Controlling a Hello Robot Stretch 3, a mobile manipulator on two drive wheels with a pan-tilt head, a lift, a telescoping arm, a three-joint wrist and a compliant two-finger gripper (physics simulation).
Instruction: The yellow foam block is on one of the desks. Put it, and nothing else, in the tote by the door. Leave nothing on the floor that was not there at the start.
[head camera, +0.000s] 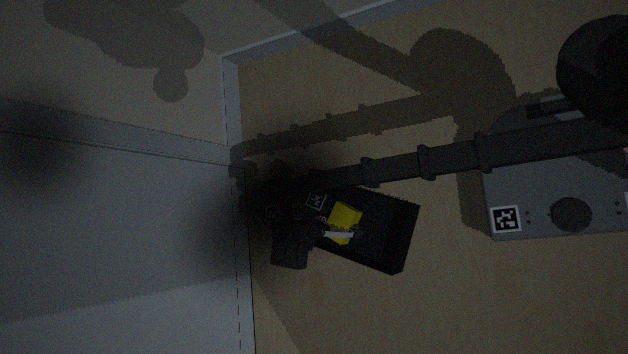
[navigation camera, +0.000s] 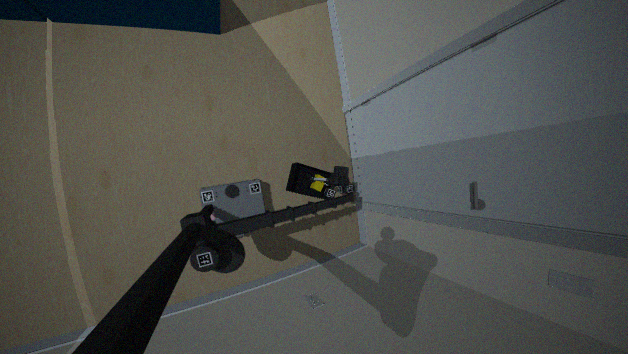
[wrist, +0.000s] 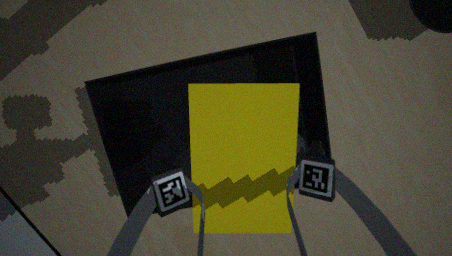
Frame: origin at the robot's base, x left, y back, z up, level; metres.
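Where they show: gripper, between the fingertips: (head camera: 344, 226) (navigation camera: 316, 181); robot's base, origin of its link: (head camera: 568, 213) (navigation camera: 231, 190).
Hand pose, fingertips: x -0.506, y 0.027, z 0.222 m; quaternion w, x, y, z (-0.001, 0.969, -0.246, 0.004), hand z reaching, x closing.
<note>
Each offset is from my fingertips to the top centre of the thing.
The yellow foam block @(dx +0.006, dy +0.008, dz +0.052 m) (head camera: 345, 214) (navigation camera: 317, 185) (wrist: 244, 130) is between the two fingers of my gripper (head camera: 340, 227) (navigation camera: 319, 181) (wrist: 239, 153), which is shut on it. The black tote @(dx -0.032, dy +0.007, dz -0.122 m) (head camera: 409, 240) (navigation camera: 295, 177) (wrist: 200, 59) stands on the floor below the block. In the wrist view the block covers part of the tote's inside, and its lower end reaches past the visible dark area. In the head view it is over the tote's end nearer the pale wall. How high the block hangs relative to the rim is hard to tell. The wrist hides that end of the tote.
The pale wall (head camera: 125, 235) (navigation camera: 525, 150) is right beside my wrist. My base (head camera: 540, 200) (navigation camera: 232, 200) stands on the other side of the tote, with the arm (head camera: 450, 155) (navigation camera: 280, 216) stretched out between. A dark blue surface (navigation camera: 110, 15) is at the navigation view's top left.
</note>
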